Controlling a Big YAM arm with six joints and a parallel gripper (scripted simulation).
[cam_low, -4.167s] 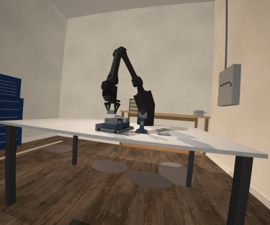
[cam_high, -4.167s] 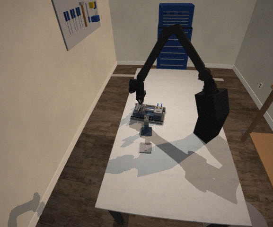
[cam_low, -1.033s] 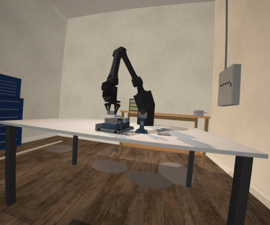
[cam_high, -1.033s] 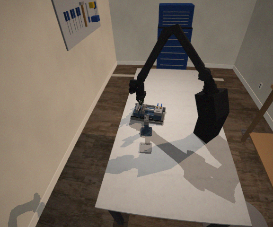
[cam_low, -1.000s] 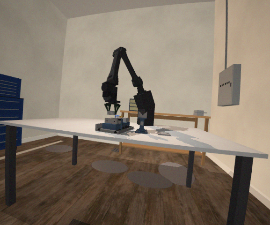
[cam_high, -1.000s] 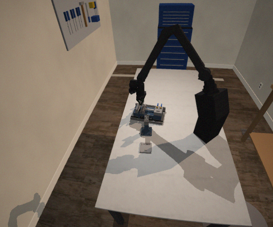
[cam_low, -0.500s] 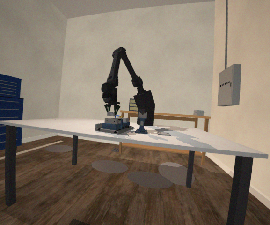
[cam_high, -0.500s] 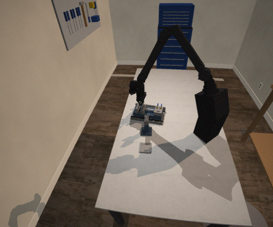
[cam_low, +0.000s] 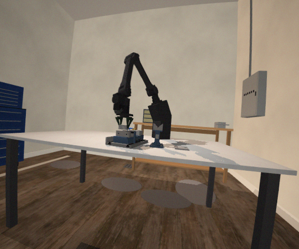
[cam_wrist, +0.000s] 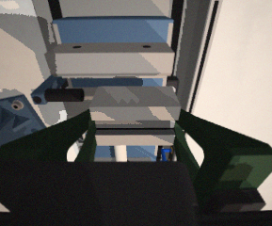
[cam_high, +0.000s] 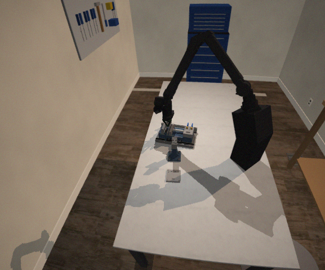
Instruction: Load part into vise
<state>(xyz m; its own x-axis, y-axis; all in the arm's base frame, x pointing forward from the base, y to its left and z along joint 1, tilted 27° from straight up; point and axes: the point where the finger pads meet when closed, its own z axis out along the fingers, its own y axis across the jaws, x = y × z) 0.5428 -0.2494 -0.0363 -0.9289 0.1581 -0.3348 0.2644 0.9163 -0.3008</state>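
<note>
Right now my hand is right at the part. Round my hand: moving jaw (20 mm behind, 30 mm to the left, 40 mm below); then fixed jaw (40 mm ahead, 10 mm to the left, 40 mm below); then work stop rod (20 mm ahead, 60 mm to the left, 30 mm below).
</note>
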